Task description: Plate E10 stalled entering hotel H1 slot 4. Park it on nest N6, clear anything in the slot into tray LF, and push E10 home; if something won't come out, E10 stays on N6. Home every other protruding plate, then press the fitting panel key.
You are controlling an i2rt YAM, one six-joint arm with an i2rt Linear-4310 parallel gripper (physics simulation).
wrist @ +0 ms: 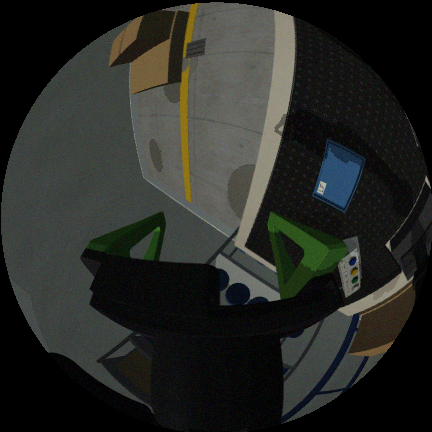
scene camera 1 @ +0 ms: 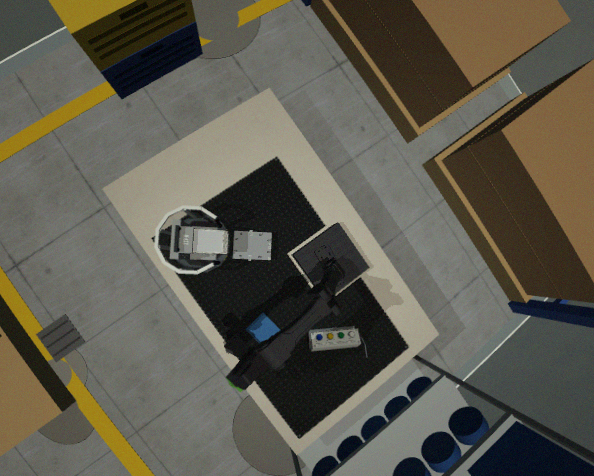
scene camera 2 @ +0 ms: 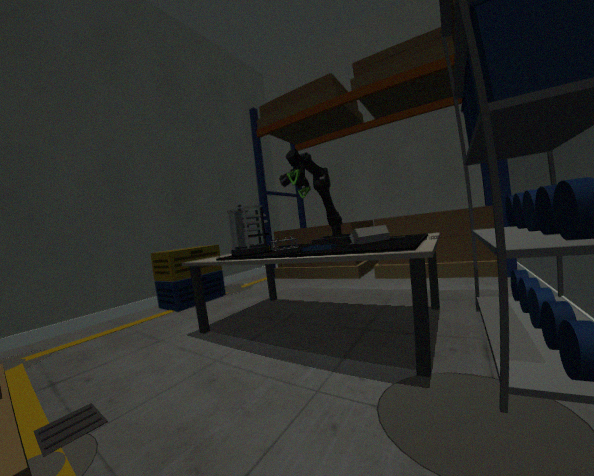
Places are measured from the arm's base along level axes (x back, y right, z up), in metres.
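Where they show: gripper, fingertip midpoint: (wrist: 216, 217) (scene camera 2: 298, 191); arm's base at its link origin: (scene camera 1: 330, 266) (scene camera 2: 337, 236).
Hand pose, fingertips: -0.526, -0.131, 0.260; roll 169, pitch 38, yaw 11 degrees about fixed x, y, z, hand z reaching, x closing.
Things, the pixels of their top centre, and the offset from my fingertips, as dx, dy, dz. Level surfaces: height alone.
- grey square nest at its top centre: (scene camera 1: 252, 245) (scene camera 2: 283, 237) +0.259, +0.381, -0.222
- blue tray LF at its top centre: (wrist: 338, 177) (scene camera 1: 266, 333) (scene camera 2: 319, 245) +0.132, +0.009, -0.280
- key panel at its top centre: (wrist: 347, 281) (scene camera 1: 337, 342) (scene camera 2: 368, 226) +0.382, -0.167, -0.214
- black mat at its surface level: dz -0.297
- pale table at its surface level: dz -0.310
My gripper (scene camera 2: 298, 184) (wrist: 216, 217) is open and empty, its green fingers wide apart, high above the table's near edge. The plate hotel (scene camera 1: 211, 241) (scene camera 2: 254, 226) stands at the far end of the mat, inside a white ring in scene camera 1; its plates and slot labels are too small to read, so E10 cannot be told. A grey square nest (scene camera 1: 252, 245) stands beside it; its label is unreadable. The blue tray LF (scene camera 1: 263, 327) (wrist: 340, 176) lies on the mat, beside the arm in scene camera 1. The key panel (scene camera 1: 334, 340) (scene camera 2: 370, 234) (wrist: 351, 270) has blue, yellow, green and white keys.
The arm stands on a dark square base (scene camera 1: 350, 247) at the table's side. A black mat (scene camera 1: 280, 195) covers much of the pale table (scene camera 1: 240, 130). A rack with blue drums (scene camera 2: 501, 320) stands by one end of the table, and stacked crates (scene camera 1: 150, 55) (scene camera 2: 186, 263) near the other.
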